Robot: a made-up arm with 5 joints.
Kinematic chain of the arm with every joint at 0, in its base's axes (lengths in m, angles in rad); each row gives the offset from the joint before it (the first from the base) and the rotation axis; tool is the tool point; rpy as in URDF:
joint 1: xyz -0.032 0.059 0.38 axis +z
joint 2: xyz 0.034 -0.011 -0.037 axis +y
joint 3: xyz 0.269 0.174 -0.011 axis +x
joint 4: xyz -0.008 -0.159 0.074 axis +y
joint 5: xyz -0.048 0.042 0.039 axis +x
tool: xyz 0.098 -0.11 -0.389 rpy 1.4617 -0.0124 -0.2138
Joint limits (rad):
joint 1: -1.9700..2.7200
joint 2: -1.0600..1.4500
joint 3: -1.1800..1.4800
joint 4: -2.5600..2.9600
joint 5: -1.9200..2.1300
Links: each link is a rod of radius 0.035 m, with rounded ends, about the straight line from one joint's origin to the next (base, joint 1, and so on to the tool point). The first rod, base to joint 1, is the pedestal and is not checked.
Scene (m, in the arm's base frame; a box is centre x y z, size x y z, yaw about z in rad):
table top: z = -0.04
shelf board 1: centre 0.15 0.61 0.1 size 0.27 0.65 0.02 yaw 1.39
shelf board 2: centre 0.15 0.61 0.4 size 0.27 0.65 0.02 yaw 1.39
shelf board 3: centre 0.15 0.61 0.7 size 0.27 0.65 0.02 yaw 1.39
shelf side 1: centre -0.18 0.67 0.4 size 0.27 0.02 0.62 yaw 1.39
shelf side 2: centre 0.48 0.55 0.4 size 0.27 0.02 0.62 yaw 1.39
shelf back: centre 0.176 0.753 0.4 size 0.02 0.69 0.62 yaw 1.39
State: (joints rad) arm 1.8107 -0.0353 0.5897 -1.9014 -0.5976
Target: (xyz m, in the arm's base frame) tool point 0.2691 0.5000 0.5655
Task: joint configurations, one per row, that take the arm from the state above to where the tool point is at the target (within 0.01 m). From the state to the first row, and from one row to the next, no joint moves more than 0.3 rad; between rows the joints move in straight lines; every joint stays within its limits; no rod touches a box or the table.
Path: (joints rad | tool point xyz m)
1: 1.9790 -0.0617 0.5013 -1.9044 -0.8897 | 0.1244 0.5605 0.2605
2: 2.1473 -0.0881 0.4130 -1.9074 -1.1818 | 0.1113 0.5019 0.2594
3: 2.3156 -0.1144 0.3246 -1.9104 -1.4739 | 0.1021 0.4326 0.2642
4: 2.4839 -0.1408 0.2362 -1.9133 -1.7660 | 0.0959 0.3543 0.2711
5: 2.1879 -0.3066 0.0992 -2.0239 -1.4754 | 0.1635 0.3989 0.3924
6: 1.8918 -0.4723 -0.0379 -2.1344 -1.1849 | 0.2415 0.3487 0.5655
7: 1.7753 -0.4260 0.0845 -2.0947 -0.9560 | 0.2516 0.4019 0.5762
8: 1.6587 -0.3796 0.2068 -2.0549 -0.7271 | 0.2608 0.4537 0.5751
9: 1.5421 -0.3332 0.3291 -2.0151 -0.4981 | 0.2691 0.5000 0.5655

